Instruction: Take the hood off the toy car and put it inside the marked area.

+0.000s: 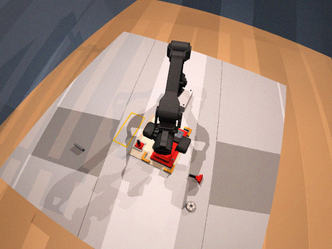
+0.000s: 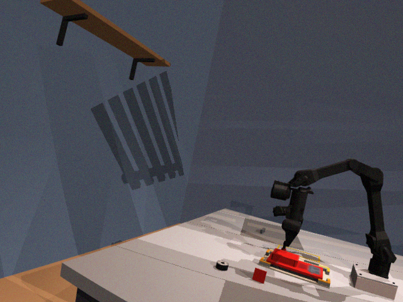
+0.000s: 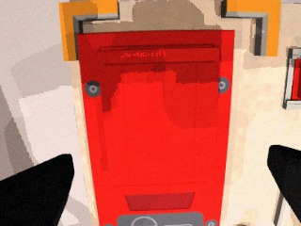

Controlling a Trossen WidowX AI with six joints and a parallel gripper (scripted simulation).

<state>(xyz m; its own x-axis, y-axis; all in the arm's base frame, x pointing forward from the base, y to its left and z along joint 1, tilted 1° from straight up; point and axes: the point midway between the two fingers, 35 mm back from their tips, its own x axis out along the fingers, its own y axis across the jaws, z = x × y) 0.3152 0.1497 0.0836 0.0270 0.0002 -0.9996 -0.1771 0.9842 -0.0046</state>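
Now: gripper tip 50 mm above the hood.
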